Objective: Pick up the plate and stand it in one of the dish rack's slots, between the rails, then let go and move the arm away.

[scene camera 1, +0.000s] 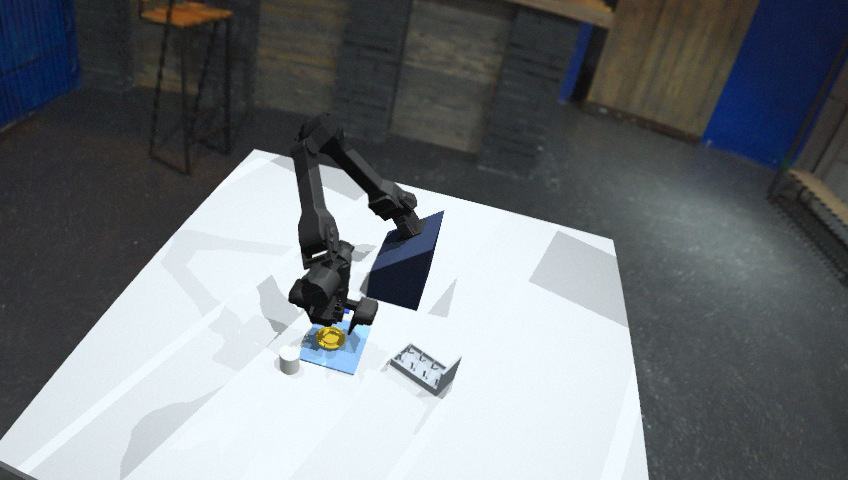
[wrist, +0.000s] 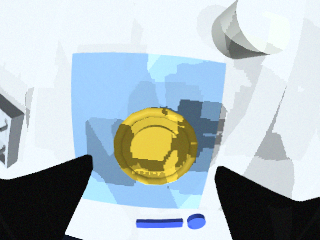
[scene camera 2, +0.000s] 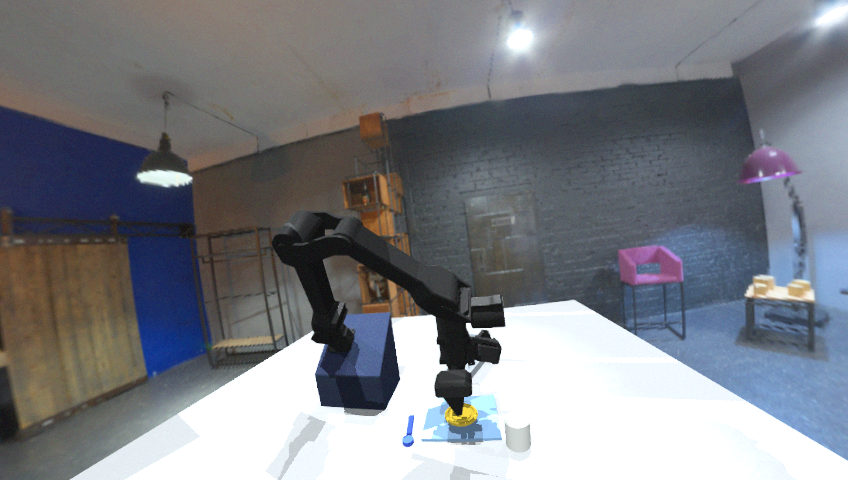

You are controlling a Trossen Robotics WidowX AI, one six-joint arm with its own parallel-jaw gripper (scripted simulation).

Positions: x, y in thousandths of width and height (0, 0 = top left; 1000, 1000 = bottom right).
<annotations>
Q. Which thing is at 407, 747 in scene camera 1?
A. A light blue mat.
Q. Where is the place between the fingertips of my gripper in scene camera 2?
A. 543, 836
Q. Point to a yellow plate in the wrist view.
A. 486, 610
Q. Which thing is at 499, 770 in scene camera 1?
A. A grey dish rack.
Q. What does my gripper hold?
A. Nothing.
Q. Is my gripper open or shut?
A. Open.
</annotations>
